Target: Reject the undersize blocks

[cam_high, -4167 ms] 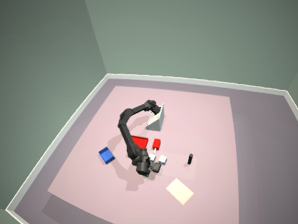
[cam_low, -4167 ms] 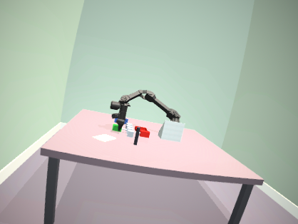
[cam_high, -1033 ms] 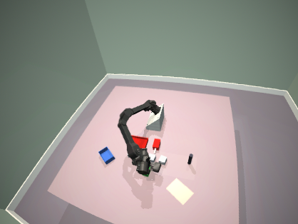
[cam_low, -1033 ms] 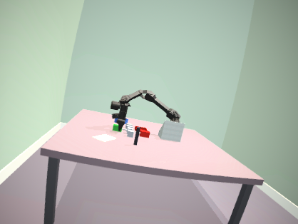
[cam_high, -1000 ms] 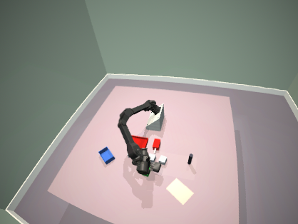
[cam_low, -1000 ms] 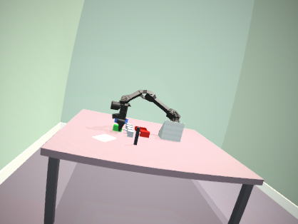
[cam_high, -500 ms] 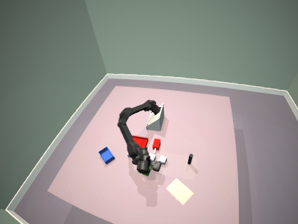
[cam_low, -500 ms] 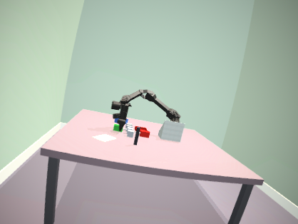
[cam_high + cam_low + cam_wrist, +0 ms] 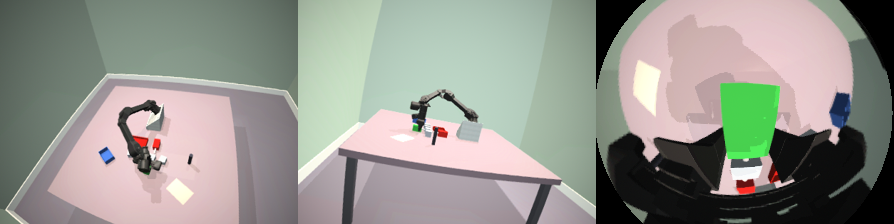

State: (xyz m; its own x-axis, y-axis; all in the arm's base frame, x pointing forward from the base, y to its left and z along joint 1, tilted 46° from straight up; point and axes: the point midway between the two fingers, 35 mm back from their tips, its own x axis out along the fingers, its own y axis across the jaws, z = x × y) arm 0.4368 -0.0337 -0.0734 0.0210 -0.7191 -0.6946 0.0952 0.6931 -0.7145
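Right now my gripper tip is 160 mm past the small red piece, 10 mm to the right of it and 10 mm below it. From my gripper tip the other things lie so: blue tray: 10 mm behind, 330 mm to the right; green GO gauge: 10 mm behind, 20 mm above; cream sheet: 120 mm ahead, 240 mm to the left, 10 mm below.
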